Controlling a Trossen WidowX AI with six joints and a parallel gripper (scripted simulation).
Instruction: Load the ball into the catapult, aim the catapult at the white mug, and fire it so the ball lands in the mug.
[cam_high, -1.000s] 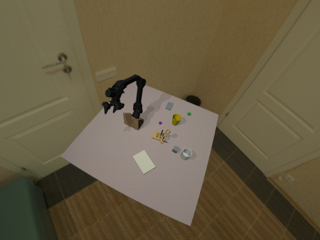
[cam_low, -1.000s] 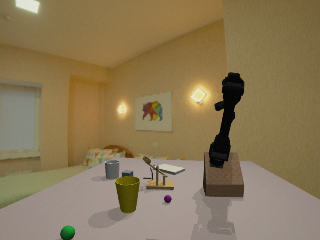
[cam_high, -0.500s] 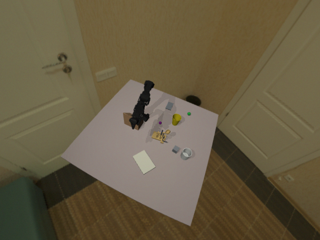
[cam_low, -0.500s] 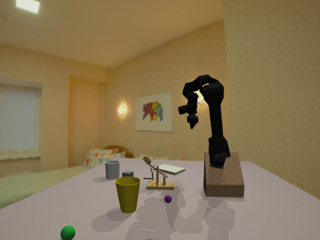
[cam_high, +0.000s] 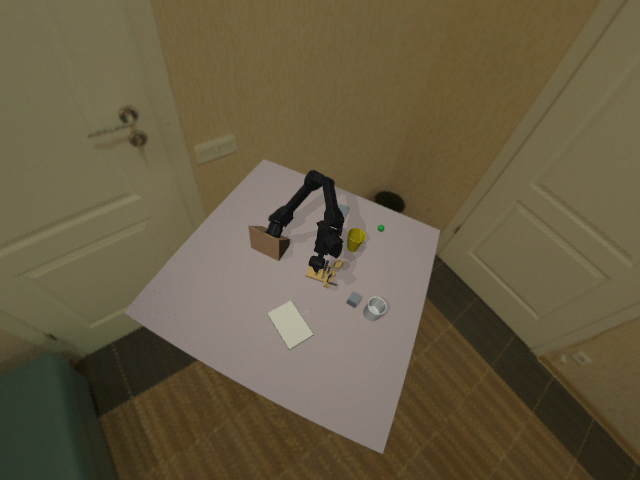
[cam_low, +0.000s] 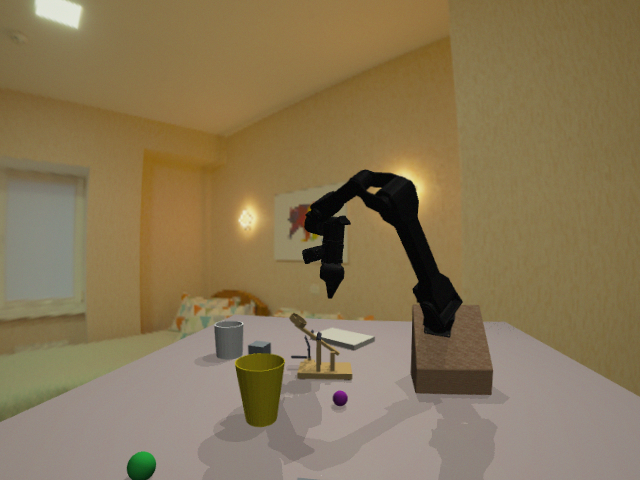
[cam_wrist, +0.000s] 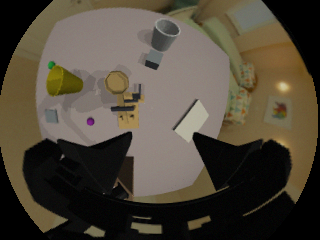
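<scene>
Now: gripper tip 14 cm above the wooden catapult, 7 cm to the right of it and 2 cm short of it. From my gripper tip the other things lie so: purple ball (23 cm to the left, 20 cm below, 9 cm behind); then white slab (23 cm to the right, 20 cm below, 2 cm ahead); then small grey cube (21 cm ahead, 19 cm below, 4 cm to the left).
</scene>
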